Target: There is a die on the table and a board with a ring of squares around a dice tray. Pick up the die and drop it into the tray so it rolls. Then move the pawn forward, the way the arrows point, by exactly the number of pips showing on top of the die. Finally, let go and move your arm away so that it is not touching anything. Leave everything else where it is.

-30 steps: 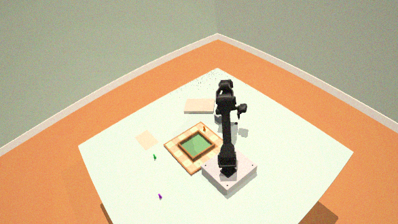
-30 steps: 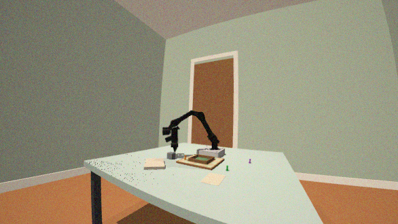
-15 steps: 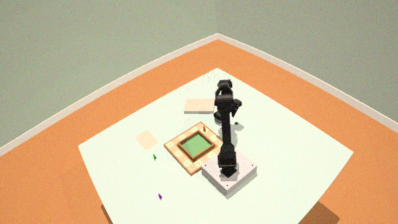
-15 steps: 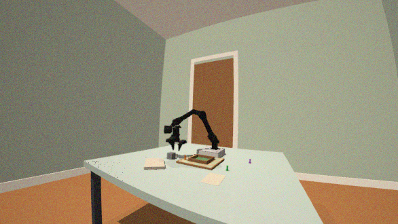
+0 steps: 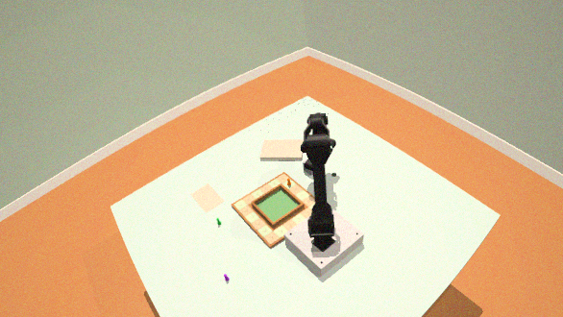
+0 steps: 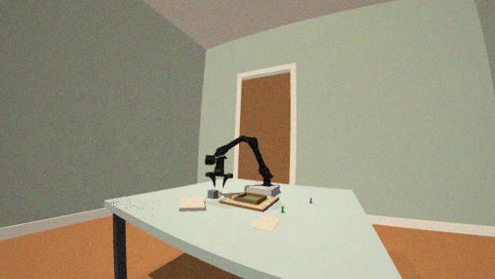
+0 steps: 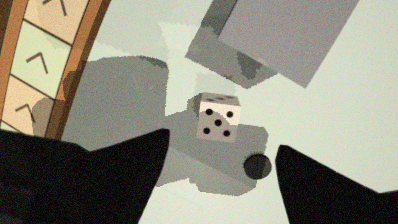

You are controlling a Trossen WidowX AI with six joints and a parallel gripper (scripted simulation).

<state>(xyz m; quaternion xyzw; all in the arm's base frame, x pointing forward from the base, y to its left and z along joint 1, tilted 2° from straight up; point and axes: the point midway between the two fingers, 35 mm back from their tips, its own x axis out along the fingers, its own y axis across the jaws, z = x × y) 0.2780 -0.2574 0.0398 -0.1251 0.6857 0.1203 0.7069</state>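
The orange pawn is 13 cm to the left of my gripper tip, 6 cm ahead of it and 3 cm below it.
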